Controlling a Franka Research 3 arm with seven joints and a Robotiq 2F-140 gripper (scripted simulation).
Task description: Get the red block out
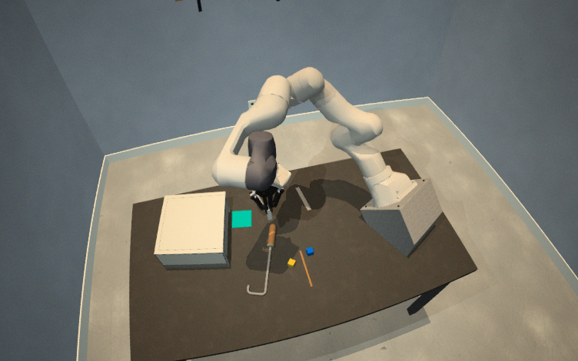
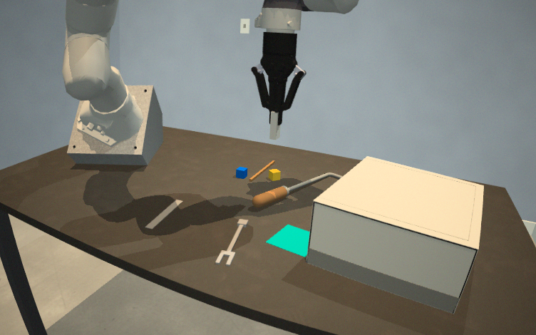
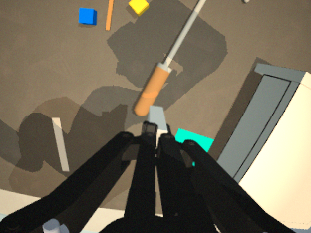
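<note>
Right now the hook tool is 19 cm below my hand, 9 cm ahead of it and 7 cm to the left of it. From my hand the other things lie so: yellow cube 19 cm below, 16 cm to the left, 1 cm behind; then teal square 20 cm below, 16 cm to the right, 7 cm ahead; then blue cube 19 cm below, 15 cm to the left, 10 cm behind.
</note>
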